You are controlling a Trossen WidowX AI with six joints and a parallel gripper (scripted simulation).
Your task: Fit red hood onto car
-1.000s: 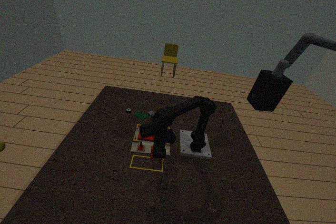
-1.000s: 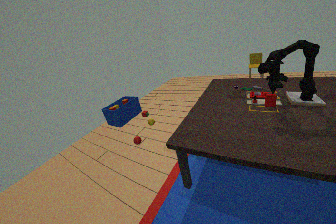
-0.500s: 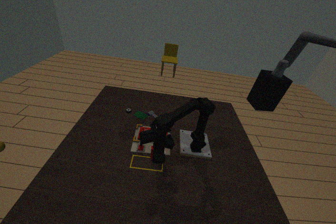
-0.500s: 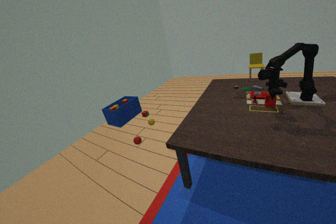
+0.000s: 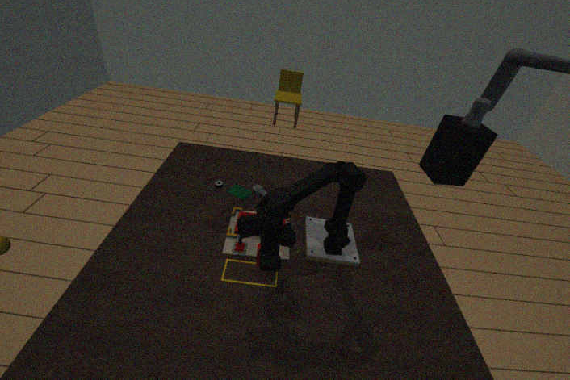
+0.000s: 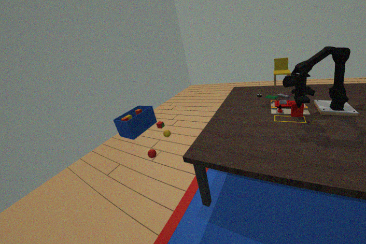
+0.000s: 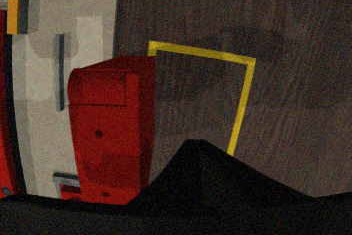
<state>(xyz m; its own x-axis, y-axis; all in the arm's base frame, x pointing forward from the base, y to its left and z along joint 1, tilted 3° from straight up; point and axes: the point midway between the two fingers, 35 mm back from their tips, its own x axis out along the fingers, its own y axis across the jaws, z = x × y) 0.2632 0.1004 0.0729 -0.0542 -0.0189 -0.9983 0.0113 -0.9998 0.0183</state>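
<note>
Now: the red hood 3 cm to the right of my gripper tip and 3 cm below it. Also, from my gripper tip: grey piece (42 cm to the right, 7 cm below, 3 cm ahead); green plate (42 cm to the right, 13 cm ahead, 8 cm below); grey jig plate (19 cm to the right, 7 cm below, 4 cm ahead).
</note>
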